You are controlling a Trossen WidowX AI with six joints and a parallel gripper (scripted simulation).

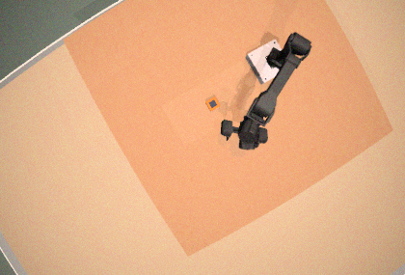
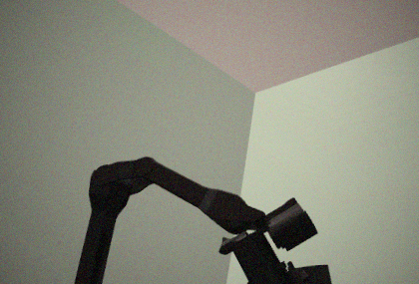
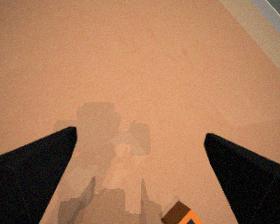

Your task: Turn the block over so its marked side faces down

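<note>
My gripper tip is now 10 mm short of the orange block, 190 mm to the left of it and 180 mm above it.
</note>
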